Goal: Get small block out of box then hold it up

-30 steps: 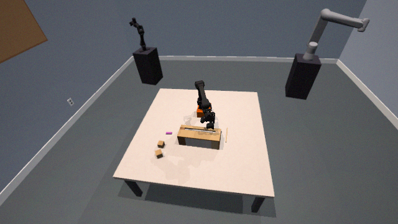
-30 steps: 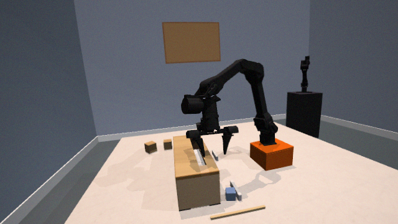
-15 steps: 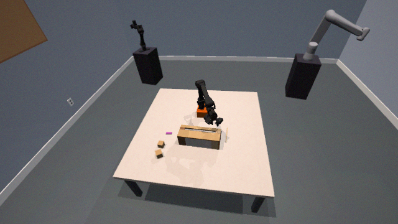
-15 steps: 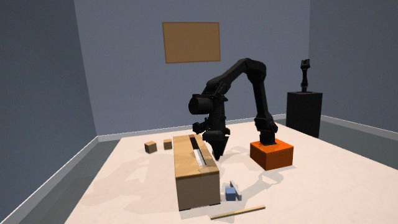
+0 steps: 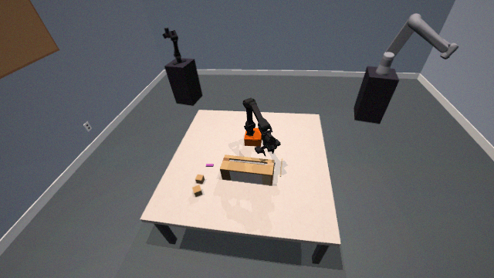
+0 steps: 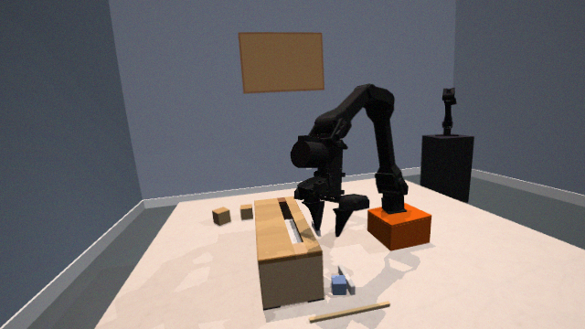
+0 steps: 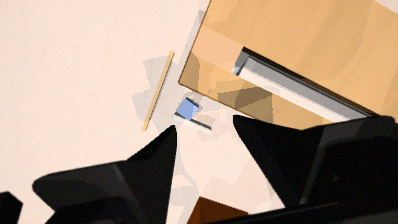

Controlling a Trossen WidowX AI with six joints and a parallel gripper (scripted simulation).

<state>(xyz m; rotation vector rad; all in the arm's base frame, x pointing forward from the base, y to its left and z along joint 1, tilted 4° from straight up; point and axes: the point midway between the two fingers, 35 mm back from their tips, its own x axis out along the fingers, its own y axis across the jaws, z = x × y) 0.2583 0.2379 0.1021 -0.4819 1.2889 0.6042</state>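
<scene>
The blue block is 13 cm below my gripper tip, 2 cm to the left of it and 2 cm behind it. Also, from my gripper tip: thin wooden stick: 14 cm below, 9 cm to the left, 3 cm behind; box: 14 cm to the right, 8 cm below, 8 cm ahead.
</scene>
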